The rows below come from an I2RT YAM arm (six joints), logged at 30 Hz.
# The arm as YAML. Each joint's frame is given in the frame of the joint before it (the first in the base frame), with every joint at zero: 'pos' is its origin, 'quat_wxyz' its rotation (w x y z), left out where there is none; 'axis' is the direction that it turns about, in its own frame. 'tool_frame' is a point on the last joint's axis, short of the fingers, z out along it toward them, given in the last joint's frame.
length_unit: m
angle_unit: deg
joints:
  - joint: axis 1
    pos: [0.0, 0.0, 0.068]
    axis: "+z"
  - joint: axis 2
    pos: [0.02, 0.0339, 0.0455]
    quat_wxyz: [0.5, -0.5, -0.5, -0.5]
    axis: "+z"
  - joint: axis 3
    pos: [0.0, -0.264, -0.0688]
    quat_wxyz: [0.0, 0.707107, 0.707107, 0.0]
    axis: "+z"
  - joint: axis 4
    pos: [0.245, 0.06, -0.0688]
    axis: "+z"
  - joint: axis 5
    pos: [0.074, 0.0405, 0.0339]
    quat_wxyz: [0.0, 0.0, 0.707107, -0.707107]
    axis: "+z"
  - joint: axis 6
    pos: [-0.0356, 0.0, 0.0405]
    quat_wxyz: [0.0, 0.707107, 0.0, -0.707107]
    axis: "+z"
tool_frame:
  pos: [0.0, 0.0, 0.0]
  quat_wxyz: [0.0, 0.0, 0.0, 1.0]
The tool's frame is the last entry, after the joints.
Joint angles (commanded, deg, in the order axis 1, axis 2, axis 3, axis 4, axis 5, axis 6), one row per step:
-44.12, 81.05, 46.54, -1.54, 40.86, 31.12
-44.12, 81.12, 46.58, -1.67, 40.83, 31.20
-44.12, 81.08, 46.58, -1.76, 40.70, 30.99
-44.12, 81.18, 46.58, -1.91, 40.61, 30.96
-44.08, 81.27, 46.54, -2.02, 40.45, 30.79
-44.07, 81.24, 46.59, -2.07, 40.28, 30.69
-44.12, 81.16, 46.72, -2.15, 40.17, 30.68
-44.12, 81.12, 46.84, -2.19, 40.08, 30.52
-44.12, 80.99, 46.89, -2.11, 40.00, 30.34
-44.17, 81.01, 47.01, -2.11, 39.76, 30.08
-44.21, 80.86, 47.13, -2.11, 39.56, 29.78
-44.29, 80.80, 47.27, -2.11, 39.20, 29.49
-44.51, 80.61, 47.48, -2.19, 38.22, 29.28
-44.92, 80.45, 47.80, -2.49, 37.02, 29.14
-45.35, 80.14, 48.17, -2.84, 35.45, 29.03
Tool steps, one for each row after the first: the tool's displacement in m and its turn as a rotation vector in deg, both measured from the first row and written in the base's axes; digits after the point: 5 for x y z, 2 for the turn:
0.00009, -0.00007, -0.00031, 0.12, 0.03, -0.01
0.00004, 0.00006, -0.00027, 0.22, 0.20, 0.19
0.00012, 0.00005, -0.00099, 0.43, 0.37, 0.27
0.00033, 0.00024, -0.00184, 0.67, 0.63, 0.52
0.00048, 0.00028, -0.00153, 0.72, 0.63, 0.71
0.00042, 0.00005, -0.00057, 0.67, 0.50, 0.75
0.00061, -0.00008, 0.00021, 0.63, 0.52, 0.90
0.00062, -0.00004, 0.00121, 0.48, 0.46, 1.04
0.00081, -0.00042, 0.00173, 0.52, 0.52, 1.31
0.00077, -0.00054, 0.00308, 0.41, 0.52, 1.56
0.00083, -0.00094, 0.00406, 0.42, 0.49, 1.91
0.00056, -0.00161, 0.00582, 0.59, 0.05, 2.58
-0.00026, -0.00297, 0.00770, 0.94, -0.45, 3.22
-0.00115, -0.00413, 0.01045, 1.31, -1.23, 4.13

